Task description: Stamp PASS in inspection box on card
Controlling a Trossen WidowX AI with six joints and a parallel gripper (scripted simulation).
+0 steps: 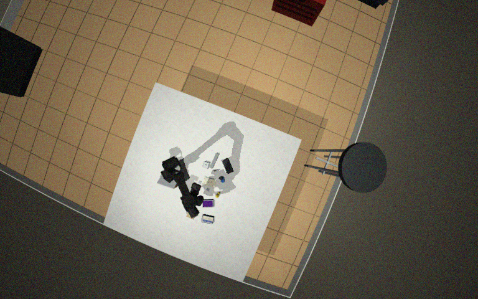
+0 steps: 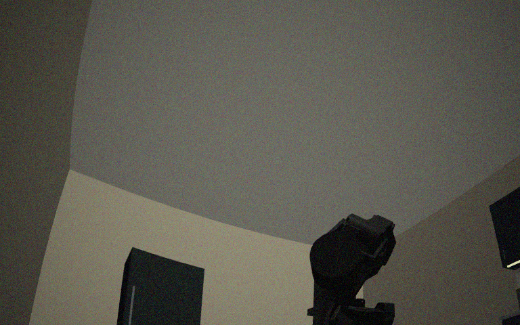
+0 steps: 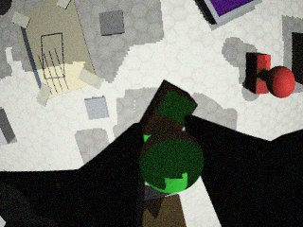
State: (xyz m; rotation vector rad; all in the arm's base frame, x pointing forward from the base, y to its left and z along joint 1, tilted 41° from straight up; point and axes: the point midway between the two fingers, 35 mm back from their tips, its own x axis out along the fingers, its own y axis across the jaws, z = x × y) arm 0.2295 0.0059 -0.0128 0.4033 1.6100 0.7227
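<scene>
Now: the purple ink pad 12 cm ahead of my gripper tip, 9 cm below it and 6 cm to the right of it. From my gripper tip the other things lie so: cream card: 10 cm to the left, 10 cm below, 4 cm ahead; red-knobbed stamp: 11 cm to the right, 8 cm below, 2 cm ahead; PASS stamp: right at my gripper tip.
</scene>
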